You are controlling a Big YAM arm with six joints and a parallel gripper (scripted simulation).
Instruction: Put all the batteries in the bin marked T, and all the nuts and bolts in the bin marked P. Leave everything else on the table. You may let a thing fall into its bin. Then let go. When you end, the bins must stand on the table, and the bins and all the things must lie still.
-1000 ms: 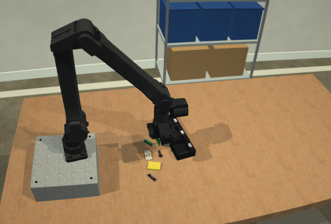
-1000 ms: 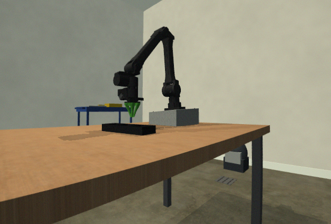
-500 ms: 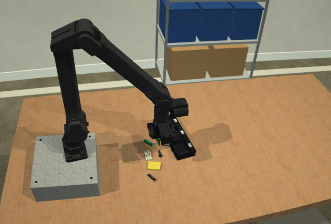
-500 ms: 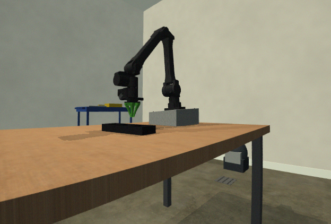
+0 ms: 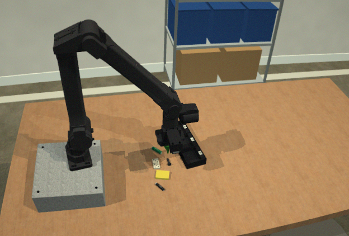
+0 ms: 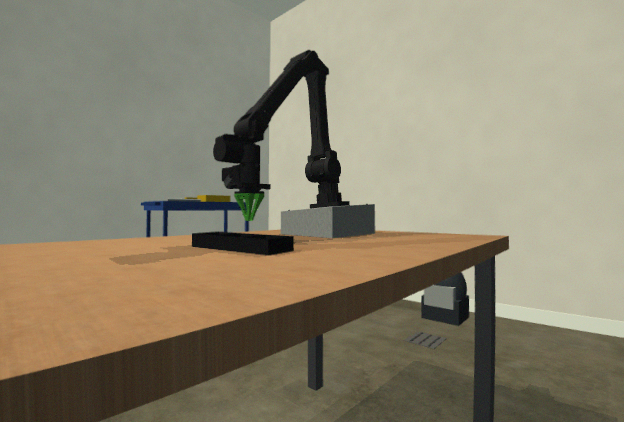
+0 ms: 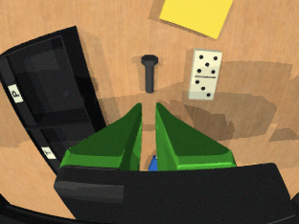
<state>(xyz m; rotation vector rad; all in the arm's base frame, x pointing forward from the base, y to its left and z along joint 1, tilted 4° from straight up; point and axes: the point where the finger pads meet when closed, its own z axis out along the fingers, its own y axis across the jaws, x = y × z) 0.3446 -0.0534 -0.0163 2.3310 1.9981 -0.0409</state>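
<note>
Now: hand 1 cm to the left of the dark bolt and 6 cm above it. From my hand the other things lie so: yellow block (5 cm behind, 6 cm to the right, 6 cm below); then white domino (5 cm behind, 1 cm to the left, 6 cm below); then green battery (3 cm behind, 7 cm to the left, 6 cm below).
</note>
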